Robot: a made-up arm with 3 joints. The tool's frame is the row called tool. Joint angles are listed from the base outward.
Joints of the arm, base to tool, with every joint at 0 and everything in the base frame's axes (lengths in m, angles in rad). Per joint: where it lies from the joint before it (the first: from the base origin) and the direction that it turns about. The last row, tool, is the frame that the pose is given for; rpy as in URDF.
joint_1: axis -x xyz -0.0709 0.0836 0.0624
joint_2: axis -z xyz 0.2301 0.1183 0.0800
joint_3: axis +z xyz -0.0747 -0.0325 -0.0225
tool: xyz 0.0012 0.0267 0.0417 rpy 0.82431 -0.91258 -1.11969
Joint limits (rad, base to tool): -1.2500..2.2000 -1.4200..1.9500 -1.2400..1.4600
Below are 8 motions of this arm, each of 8 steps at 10 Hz.
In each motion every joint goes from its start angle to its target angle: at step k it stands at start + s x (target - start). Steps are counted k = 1, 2, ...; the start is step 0. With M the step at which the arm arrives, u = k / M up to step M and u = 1 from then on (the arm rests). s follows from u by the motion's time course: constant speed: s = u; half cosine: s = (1 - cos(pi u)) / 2; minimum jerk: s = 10 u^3 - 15 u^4 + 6 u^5.
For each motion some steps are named. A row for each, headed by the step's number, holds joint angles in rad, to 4 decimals.
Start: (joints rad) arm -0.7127 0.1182 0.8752
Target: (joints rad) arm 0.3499 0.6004 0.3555
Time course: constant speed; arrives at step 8
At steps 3, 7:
3: -0.3142 0.2990 0.6803
7: 0.2171 0.5401 0.4205

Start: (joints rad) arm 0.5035 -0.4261 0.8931
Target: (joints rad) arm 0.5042 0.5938 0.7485
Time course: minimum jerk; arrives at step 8
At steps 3, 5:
3: 0.5037 -0.1454 0.8533
5: 0.5040 0.3131 0.7883

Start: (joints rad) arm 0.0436 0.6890 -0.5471
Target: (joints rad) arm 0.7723 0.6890 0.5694
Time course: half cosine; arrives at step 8
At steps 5, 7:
5: 0.5474 0.6890 0.2248
7: 0.7446 0.6890 0.5269

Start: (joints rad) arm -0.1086 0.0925 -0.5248
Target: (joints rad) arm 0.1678 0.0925 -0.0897
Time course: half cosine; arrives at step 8
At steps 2, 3, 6, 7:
2: -0.0681 0.0925 -0.4611
3: -0.0233 0.0925 -0.3905
6: 0.1273 0.0925 -0.1534
7: 0.1573 0.0925 -0.1063

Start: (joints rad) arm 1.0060 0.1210 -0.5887
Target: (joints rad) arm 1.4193 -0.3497 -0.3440
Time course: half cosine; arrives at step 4
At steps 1, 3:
1: 1.0665 0.0521 -0.5529
3: 1.3588 -0.2808 -0.3798

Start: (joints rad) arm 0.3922 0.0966 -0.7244
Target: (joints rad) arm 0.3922 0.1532 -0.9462
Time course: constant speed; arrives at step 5
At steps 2, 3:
2: 0.3922 0.1192 -0.8131
3: 0.3922 0.1306 -0.8575

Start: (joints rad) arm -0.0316 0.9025 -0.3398
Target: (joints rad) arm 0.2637 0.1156 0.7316
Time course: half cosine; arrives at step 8
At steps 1, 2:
1: -0.0204 0.8726 -0.2990
2: 0.0116 0.7873 -0.1829

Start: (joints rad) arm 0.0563 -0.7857 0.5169
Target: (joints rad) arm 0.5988 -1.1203 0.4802
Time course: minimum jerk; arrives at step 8
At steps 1, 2, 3, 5, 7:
1: 0.0650 -0.7911 0.5163
2: 0.1125 -0.8203 0.5131
3: 0.2056 -0.8778 0.5068
5: 0.4495 -1.0282 0.4903
7: 0.5901 -1.1149 0.4808

